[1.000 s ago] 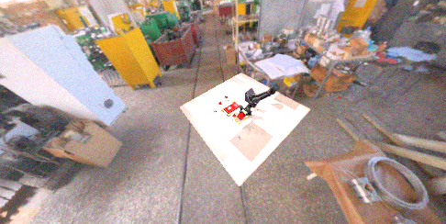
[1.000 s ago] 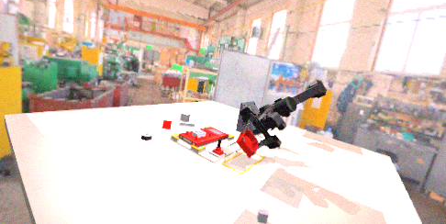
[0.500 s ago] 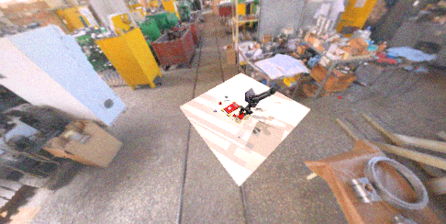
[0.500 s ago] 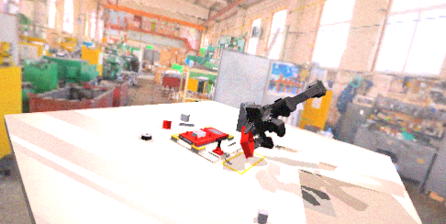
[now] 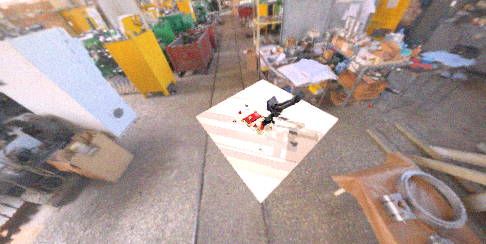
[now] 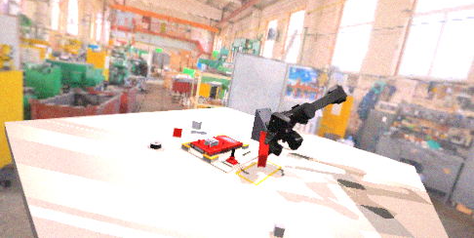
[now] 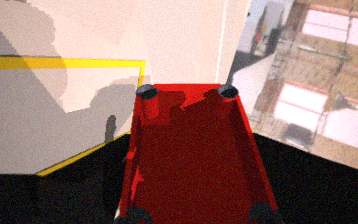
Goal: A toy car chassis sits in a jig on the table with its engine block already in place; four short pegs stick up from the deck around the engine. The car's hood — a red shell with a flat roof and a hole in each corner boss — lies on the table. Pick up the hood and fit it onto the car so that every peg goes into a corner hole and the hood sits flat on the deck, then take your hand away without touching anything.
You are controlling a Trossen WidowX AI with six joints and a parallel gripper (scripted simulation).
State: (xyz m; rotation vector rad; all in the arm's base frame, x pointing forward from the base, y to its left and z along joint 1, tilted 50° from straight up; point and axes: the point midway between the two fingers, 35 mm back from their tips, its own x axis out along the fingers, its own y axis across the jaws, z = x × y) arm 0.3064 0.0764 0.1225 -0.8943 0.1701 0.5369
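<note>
Now: gripper tip 10 mm to the left of the red hood.
</note>
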